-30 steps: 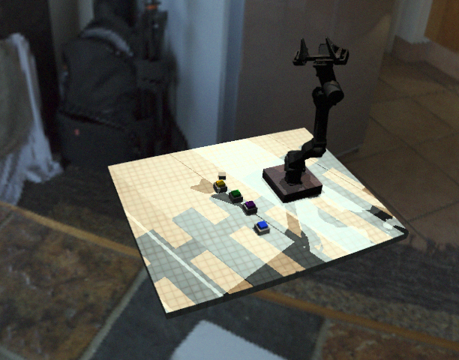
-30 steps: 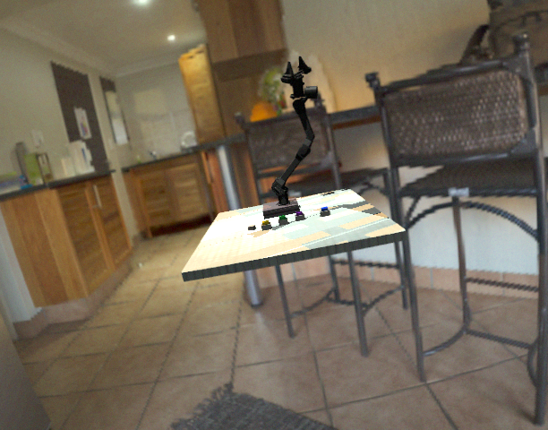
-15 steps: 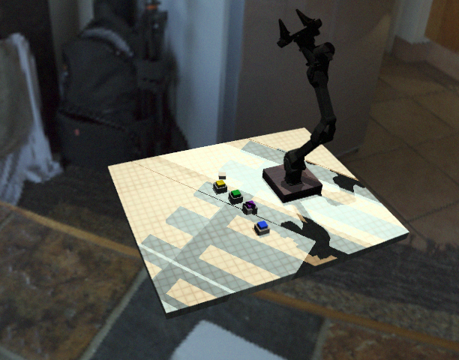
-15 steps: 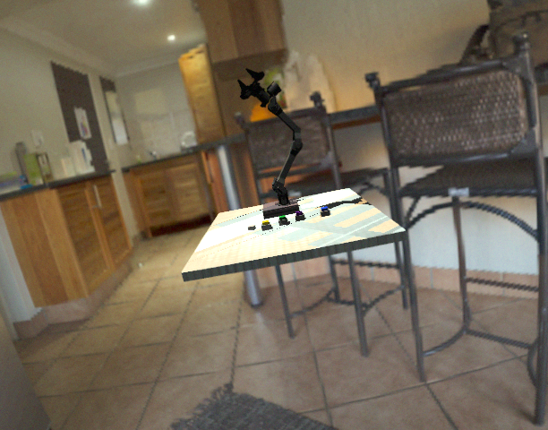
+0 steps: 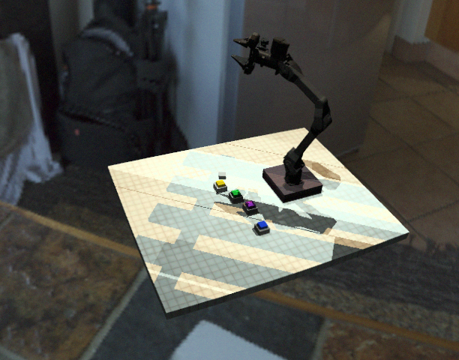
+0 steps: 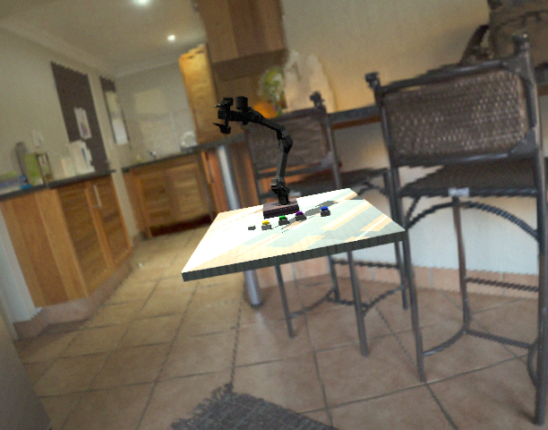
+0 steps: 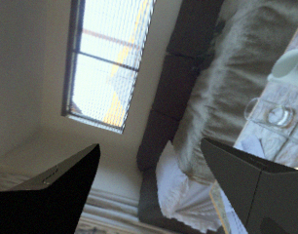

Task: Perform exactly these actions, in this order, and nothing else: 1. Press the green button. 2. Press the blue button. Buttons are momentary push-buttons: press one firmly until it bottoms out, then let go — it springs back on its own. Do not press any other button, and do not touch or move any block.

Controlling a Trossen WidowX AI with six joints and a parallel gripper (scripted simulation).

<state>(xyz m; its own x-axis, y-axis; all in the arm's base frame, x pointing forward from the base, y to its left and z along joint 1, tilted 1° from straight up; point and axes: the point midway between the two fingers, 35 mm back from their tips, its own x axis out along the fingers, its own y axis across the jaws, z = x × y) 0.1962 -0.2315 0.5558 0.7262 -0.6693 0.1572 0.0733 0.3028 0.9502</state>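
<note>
The green button is 570 mm below my gripper tip, 240 mm to the left of it and 40 mm ahead of it. The rest, counted from my gripper tip: yellow button (570 mm below, 160 mm to the left, 80 mm ahead); then purple button (570 mm below, 330 mm to the left, 20 mm ahead); then blue button (570 mm below, 460 mm to the left, 20 mm ahead).
</note>
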